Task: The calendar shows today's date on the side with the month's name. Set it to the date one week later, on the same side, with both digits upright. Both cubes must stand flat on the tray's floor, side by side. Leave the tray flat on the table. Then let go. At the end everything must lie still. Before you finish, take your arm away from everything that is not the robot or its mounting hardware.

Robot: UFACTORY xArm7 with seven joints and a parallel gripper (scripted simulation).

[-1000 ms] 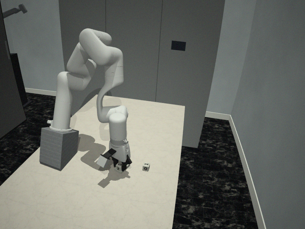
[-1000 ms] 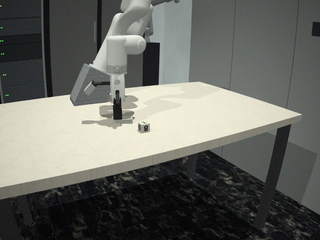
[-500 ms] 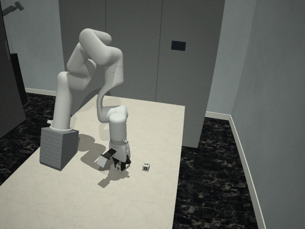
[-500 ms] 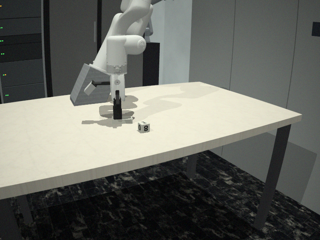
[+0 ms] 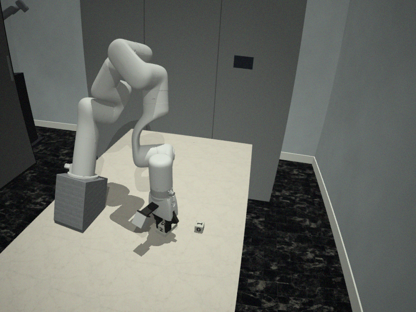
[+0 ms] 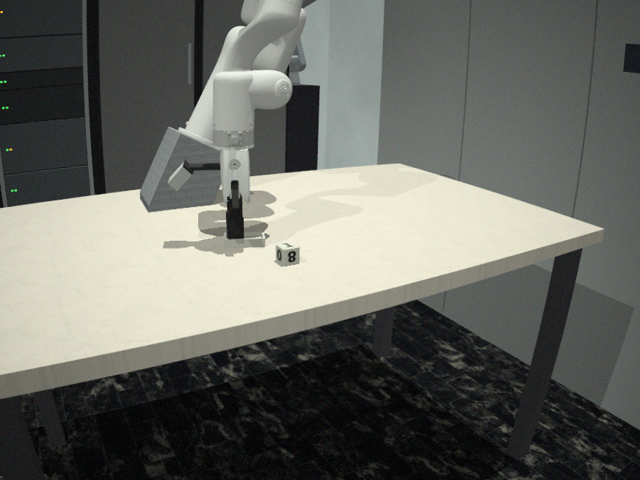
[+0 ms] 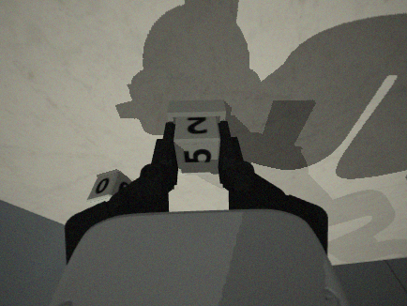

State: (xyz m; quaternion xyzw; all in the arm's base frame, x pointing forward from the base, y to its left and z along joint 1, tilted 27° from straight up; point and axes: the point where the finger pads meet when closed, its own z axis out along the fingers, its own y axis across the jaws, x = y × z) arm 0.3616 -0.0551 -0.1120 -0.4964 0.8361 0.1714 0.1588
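Now: the tray 3 cm below my hand, 2 cm to the left of it and 1 cm ahead of it. Also, from my hand: digit cube: 13 cm ahead, 3 cm to the left, 2 cm below.
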